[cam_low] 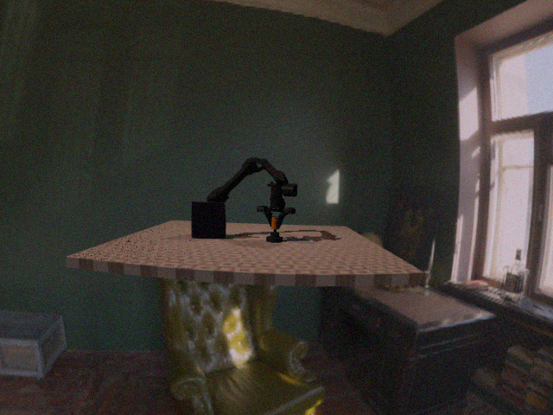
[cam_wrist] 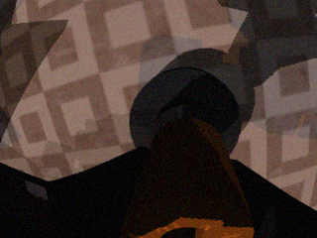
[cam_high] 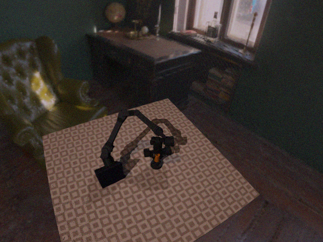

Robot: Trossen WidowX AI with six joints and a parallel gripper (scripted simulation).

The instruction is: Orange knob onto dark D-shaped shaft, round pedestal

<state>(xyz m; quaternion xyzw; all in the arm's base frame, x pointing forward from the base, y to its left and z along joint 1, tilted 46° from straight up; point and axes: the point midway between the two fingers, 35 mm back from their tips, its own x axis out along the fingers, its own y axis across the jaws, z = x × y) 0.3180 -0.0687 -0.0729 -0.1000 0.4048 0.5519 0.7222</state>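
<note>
The knob is 2 cm above my gripper tip. From my gripper tip the other things lie so: pedestal: 4 cm below.
</note>
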